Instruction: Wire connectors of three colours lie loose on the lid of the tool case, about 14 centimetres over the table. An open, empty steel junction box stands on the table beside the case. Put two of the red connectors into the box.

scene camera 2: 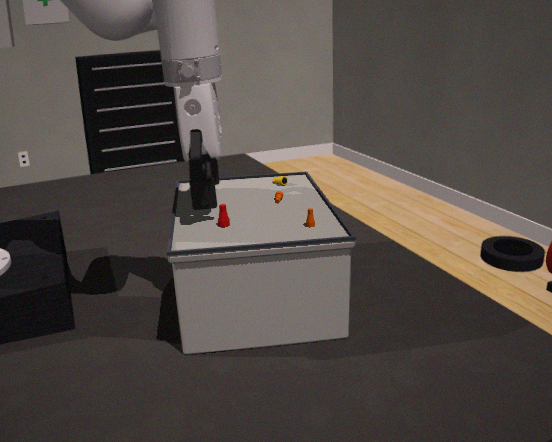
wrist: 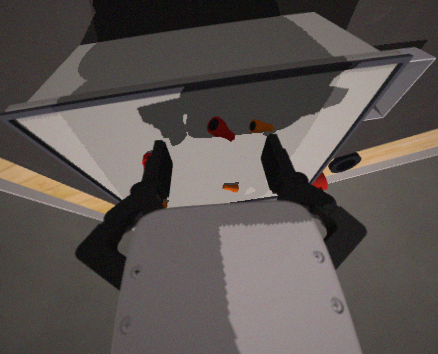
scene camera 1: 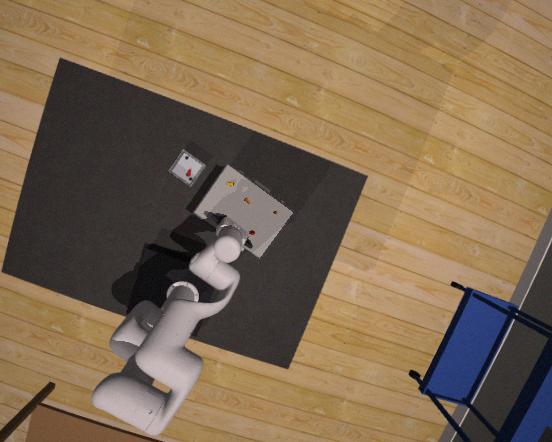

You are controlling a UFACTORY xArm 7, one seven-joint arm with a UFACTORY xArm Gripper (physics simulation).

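Places are measured from the arm's base along level axes (x ahead, y left, z up), in centimetres.
Where they show: gripper, fingertip midpoint: (scene camera 2: 207, 196) (wrist: 216, 149); arm's base, origin of the base link: (scene camera 1: 183, 295).
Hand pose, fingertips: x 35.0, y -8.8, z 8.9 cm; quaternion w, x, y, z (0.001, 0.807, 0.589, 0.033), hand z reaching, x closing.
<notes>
Things, the pixels of their top centre, and the offset from my fingertips. Level surfaces: height alone.
- tool case lid, middle of its top: (wrist: 218, 175) (scene camera 2: 254, 203) (scene camera 1: 244, 211) dx +6.3, dy -1.7, dz -1.6 cm
- orange connector, middle of its top: (wrist: 264, 132) dx +0.6, dy +4.4, dz -0.7 cm
- yellow connector, middle of its top: (scene camera 2: 279, 175) (scene camera 1: 230, 183) dx +13.5, dy +6.8, dz -0.5 cm
- steel junction box, middle of its top: (wrist: 376, 96) (scene camera 1: 186, 168) dx +12.3, dy +25.4, dz -12.1 cm
- dark table, its level: dz -16.0 cm
The tool case lid (scene camera 1: 265, 220) (scene camera 2: 250, 235) (wrist: 210, 172) holds the connectors. One red connector (scene camera 1: 252, 232) (scene camera 2: 223, 217) stands upright on it; a finger partly hides it in the wrist view (wrist: 147, 159). Another red connector (wrist: 220, 128) lies on the lid, beside an orange connector (wrist: 261, 126). Other orange connectors (scene camera 1: 247, 200) (scene camera 1: 275, 213) and a yellow connector (scene camera 1: 230, 184) (scene camera 2: 280, 180) are also on the lid. A red connector (scene camera 1: 188, 173) lies in the steel junction box (scene camera 1: 184, 164) (wrist: 400, 85). My gripper (scene camera 1: 231, 229) (scene camera 2: 204, 206) (wrist: 216, 149) is open and empty above the lid, over the lying red connector's side.
A dark block (scene camera 1: 160, 260) (scene camera 2: 30, 305) stands on the table near the arm. The tool case's side wall (scene camera 2: 265, 300) drops to the dark table (scene camera 1: 100, 175). A blue trolley (scene camera 1: 465, 345) is off to the right. A black ring (scene camera 2: 512, 261) shows in scene camera 2.
</notes>
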